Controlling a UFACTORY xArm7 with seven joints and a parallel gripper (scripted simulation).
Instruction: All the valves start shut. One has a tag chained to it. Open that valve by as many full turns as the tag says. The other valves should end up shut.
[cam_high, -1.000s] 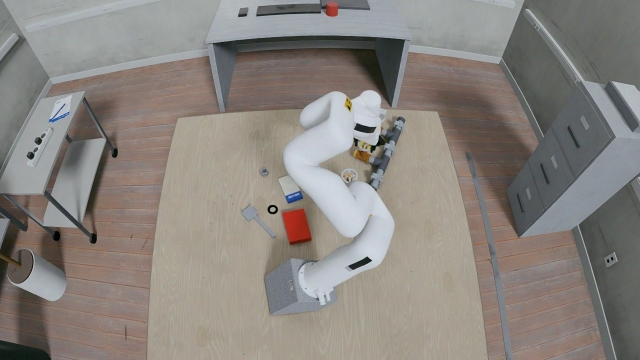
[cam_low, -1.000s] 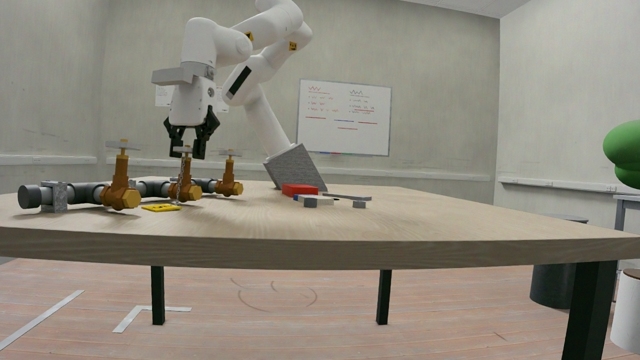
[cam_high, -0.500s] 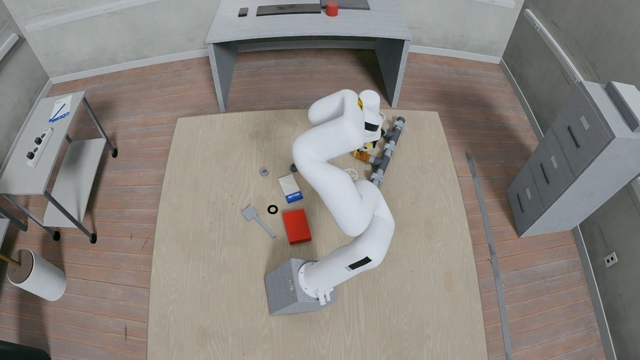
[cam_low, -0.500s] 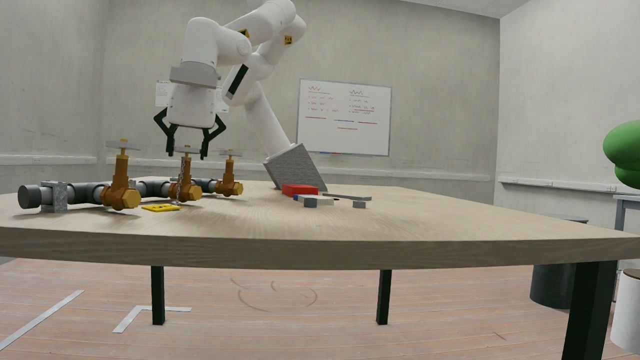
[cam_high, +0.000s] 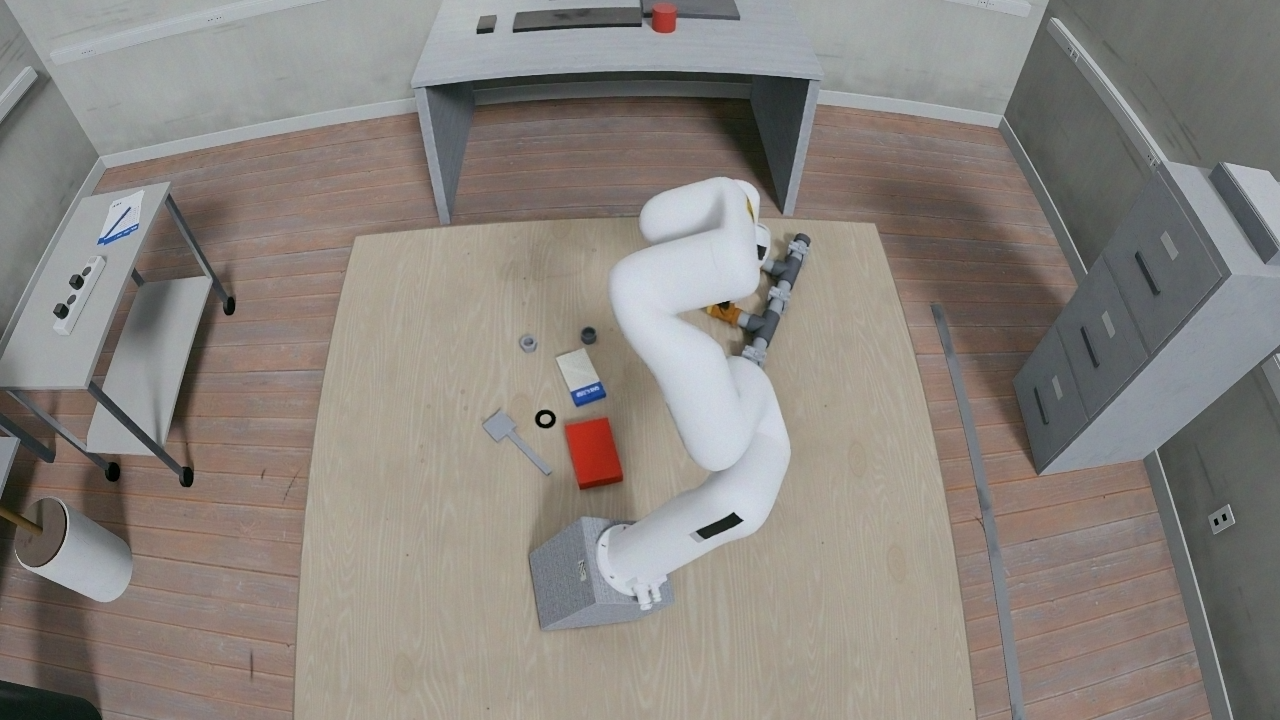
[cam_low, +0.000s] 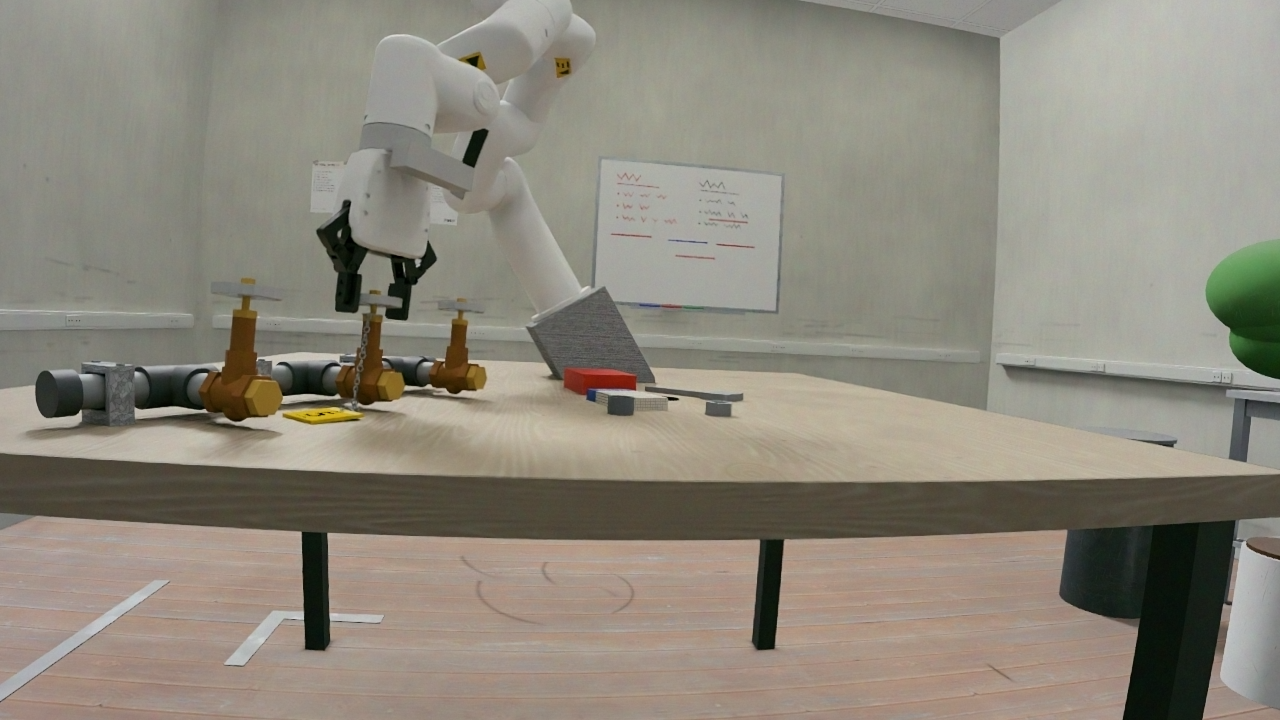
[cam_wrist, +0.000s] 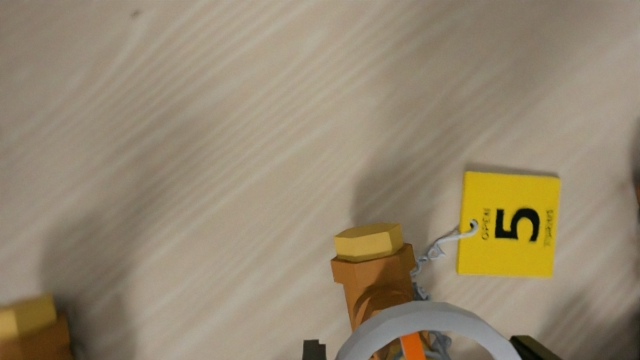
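The yellow tag lies 8 cm ahead of my hand, 3 cm to the right of it and 11 cm below it. Also, from my hand: blue-and-white box (7 cm behind, 31 cm to the left, 11 cm below); then red block (24 cm behind, 32 cm to the left, 10 cm below); then grey nut (3 cm ahead, 40 cm to the left, 11 cm below).
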